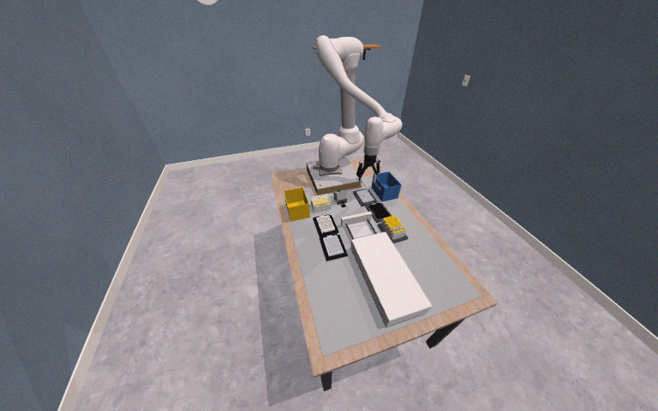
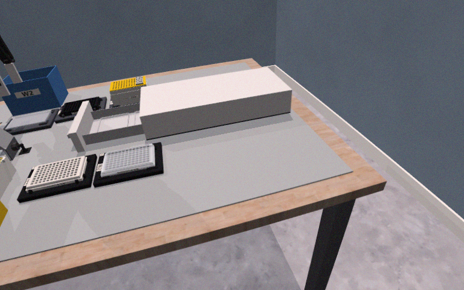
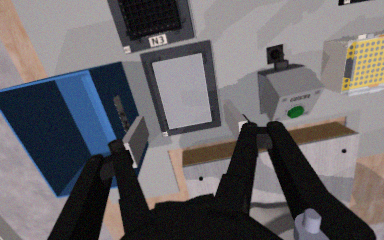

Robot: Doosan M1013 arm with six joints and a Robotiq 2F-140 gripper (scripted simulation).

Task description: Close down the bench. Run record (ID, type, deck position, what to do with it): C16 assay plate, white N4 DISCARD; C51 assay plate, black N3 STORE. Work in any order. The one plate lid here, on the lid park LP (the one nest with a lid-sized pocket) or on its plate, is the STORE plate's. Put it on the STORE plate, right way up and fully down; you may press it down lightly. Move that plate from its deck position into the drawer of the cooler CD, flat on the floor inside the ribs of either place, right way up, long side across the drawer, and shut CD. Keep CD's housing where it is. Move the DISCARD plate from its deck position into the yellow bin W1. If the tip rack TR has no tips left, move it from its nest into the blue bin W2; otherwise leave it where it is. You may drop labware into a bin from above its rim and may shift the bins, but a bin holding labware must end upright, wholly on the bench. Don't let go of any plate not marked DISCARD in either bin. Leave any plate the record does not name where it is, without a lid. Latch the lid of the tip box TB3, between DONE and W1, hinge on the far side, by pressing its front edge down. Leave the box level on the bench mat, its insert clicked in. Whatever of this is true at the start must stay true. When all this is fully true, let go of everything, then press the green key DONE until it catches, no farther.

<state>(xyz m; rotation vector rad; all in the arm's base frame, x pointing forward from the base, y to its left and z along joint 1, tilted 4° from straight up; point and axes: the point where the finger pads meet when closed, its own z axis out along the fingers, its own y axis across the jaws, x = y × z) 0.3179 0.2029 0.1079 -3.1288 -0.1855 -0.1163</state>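
My gripper is now 14 cm above the grey plate lid. Round my hand: blue bin W2: 16 cm to the left, 12 cm below, 3 cm behind; then black plate: 16 cm ahead, 14 cm below, 5 cm to the left; then green DONE key: 19 cm to the right, 9 cm below, 3 cm behind.
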